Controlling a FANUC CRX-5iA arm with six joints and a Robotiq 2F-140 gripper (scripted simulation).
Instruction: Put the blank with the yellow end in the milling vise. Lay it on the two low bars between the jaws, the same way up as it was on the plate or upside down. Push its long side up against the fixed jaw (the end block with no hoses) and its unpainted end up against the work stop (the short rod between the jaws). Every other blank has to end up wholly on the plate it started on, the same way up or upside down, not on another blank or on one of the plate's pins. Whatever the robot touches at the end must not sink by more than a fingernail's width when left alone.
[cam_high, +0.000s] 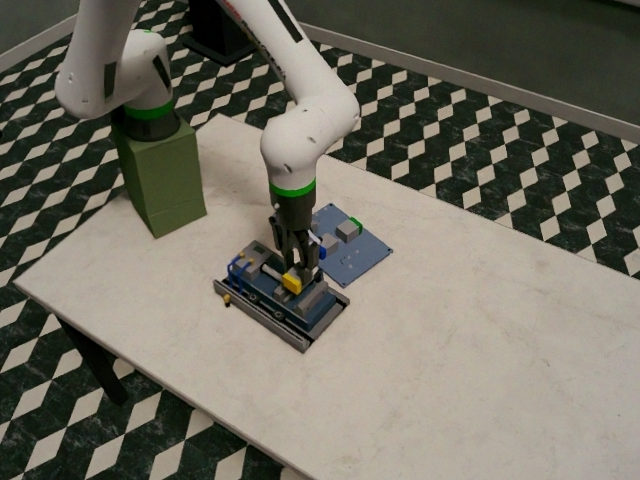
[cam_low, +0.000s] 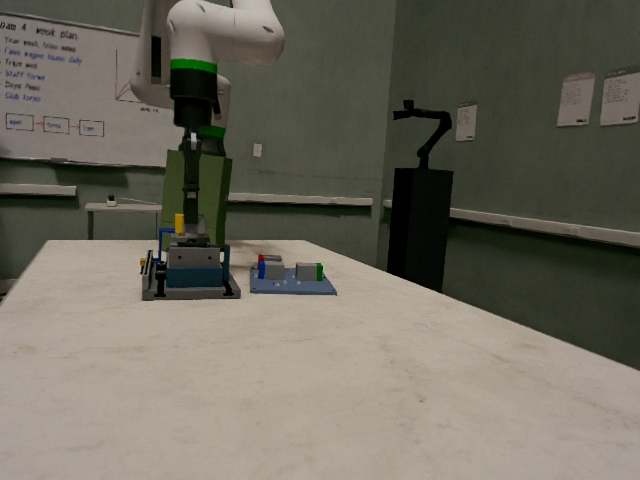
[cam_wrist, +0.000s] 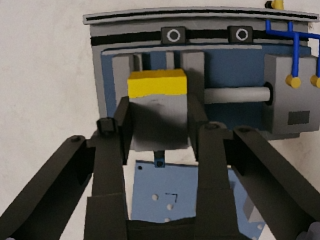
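The fixed jaw lies 100 mm below my hand, 30 mm ahead of it and 10 mm to the left of it. Round my hand: moving jaw 100 mm below, 40 mm behind, 10 mm to the left; yellow-ended grey blank 30 mm below; dark work stop 90 mm below, 60 mm to the left.
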